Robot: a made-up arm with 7 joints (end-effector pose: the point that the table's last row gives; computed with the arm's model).
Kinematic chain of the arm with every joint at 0, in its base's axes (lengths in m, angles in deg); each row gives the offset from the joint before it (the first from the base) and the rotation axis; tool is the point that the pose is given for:
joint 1: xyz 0 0 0.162 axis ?
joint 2: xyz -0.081 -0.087 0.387 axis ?
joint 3: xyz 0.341 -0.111 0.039 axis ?
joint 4: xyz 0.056 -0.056 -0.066 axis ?
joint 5: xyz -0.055 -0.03 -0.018 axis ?
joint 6: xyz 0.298 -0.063 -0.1 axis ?
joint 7: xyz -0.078 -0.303 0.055 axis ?
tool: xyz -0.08 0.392 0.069
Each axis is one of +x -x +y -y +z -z.
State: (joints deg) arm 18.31 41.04 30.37 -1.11 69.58 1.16 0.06
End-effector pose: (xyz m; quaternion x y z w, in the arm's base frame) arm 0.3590 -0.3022 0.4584 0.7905 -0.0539 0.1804 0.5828
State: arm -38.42 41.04 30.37 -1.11 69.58 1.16 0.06
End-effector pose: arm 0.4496 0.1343 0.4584 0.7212 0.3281 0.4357 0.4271
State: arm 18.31 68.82 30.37 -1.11 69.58 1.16 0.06
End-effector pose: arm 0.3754 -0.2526 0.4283 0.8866 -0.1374 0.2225 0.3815
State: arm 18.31 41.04 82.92 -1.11 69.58 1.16 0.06
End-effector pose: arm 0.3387 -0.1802 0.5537 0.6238 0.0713 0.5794 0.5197
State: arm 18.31 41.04 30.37 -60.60 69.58 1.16 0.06
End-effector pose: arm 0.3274 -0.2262 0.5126 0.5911 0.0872 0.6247 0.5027
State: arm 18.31 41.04 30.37 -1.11 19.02 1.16 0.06
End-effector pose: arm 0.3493 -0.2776 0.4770 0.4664 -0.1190 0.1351 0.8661
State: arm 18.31 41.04 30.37 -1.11 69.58 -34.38 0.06
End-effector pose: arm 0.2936 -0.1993 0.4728 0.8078 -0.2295 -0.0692 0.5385
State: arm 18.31 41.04 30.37 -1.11 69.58 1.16 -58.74
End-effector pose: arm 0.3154 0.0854 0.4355 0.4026 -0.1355 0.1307 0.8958
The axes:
joint 1: -z
joint 2: +x
joint 3: +z
joint 4: -z
joint 5: +x
joint 6: +y
joint 7: +x

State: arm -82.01 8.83 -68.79 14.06 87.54 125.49 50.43
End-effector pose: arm 0.9197 0.3514 0.2029 0.4556 0.8468 0.2568 0.0972
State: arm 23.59 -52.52 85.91 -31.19 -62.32 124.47 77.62
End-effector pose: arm 0.5165 0.3140 0.0526 -0.5750 0.2954 -0.2801 0.7097
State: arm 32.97 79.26 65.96 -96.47 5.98 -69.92 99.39
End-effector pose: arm 0.6757 -0.2352 0.8494 -0.1819 -0.0464 -0.9287 0.3198
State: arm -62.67 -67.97 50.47 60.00 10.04 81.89 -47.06
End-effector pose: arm 0.3268 0.2388 0.7177 -0.8180 0.2435 0.1590 0.4963
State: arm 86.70 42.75 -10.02 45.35 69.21 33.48 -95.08
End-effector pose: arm 0.2188 -0.3569 0.1845 0.2692 0.0087 -0.7429 0.6128
